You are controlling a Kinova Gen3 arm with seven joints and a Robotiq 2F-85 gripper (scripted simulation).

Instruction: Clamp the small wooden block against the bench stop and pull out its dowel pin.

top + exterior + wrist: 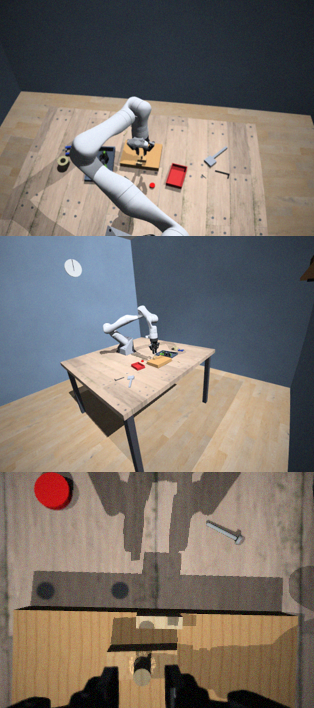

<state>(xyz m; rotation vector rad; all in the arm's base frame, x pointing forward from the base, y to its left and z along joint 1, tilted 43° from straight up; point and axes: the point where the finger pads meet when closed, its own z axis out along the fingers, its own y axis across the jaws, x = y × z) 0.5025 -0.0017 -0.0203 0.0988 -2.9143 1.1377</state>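
Right now the dowel pin is 50 mm below my hand. From my hand the other things lie so: bench board 80 mm below, 40 mm ahead, 10 mm to the left; then wooden block 70 mm below; then red disc 120 mm behind, 100 mm below, 70 mm to the right.
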